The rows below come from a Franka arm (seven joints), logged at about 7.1 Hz.
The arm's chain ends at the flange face. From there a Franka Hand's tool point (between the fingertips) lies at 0.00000 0.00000 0.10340 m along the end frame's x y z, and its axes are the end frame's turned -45 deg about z.
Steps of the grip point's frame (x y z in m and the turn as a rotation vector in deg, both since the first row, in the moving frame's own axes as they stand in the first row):
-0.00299 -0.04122 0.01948 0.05 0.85 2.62
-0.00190 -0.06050 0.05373 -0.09 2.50 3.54
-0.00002 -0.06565 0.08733 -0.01 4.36 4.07
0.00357 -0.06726 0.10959 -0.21 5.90 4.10
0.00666 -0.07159 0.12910 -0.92 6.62 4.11
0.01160 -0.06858 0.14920 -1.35 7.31 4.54
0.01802 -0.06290 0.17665 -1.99 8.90 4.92
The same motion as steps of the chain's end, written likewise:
-0.03231 -0.02591 0.01949 0.64 0.57 2.62
-0.04752 -0.03847 0.05383 1.70 1.83 3.54
-0.05220 -0.04106 0.08763 3.08 3.09 4.07
-0.05307 -0.04312 0.11014 4.02 4.32 4.10
-0.05576 -0.04842 0.12980 4.03 5.33 4.11
-0.05160 -0.04956 0.15007 4.21 6.12 4.54
-0.04593 -0.04904 0.17796 4.89 7.70 4.92

